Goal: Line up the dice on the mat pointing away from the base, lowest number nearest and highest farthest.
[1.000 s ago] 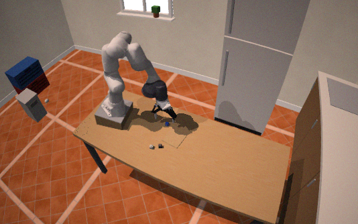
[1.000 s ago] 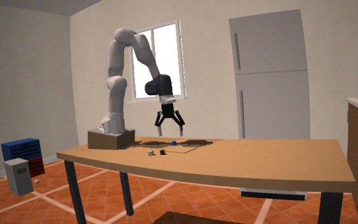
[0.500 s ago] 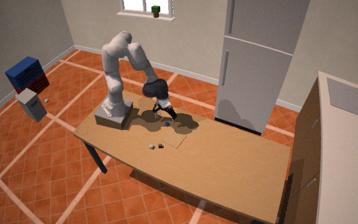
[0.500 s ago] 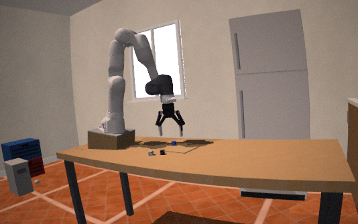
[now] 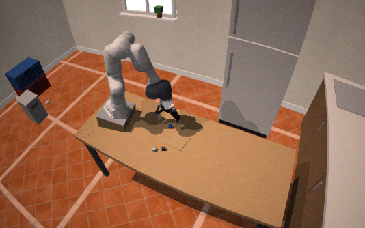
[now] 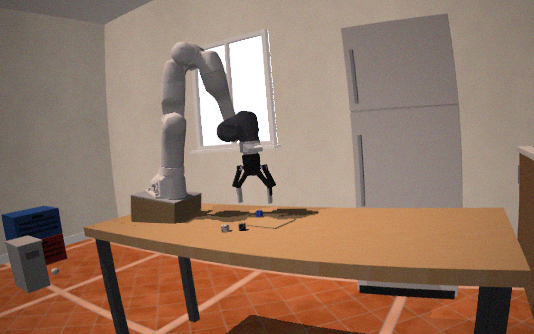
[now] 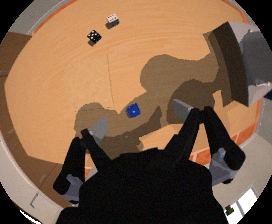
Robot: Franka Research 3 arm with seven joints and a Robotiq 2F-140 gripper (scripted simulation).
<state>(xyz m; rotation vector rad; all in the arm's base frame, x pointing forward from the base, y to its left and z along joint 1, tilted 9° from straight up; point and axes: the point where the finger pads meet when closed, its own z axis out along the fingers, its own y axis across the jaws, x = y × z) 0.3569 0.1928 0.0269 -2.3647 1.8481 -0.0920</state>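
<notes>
Now: the blue die 1 cm ahead of my hand, 1 cm to the left of it and 6 cm below it. The rest, counted from my hand: wood-coloured mat 14 cm ahead, 6 cm to the right, 7 cm below.
</notes>
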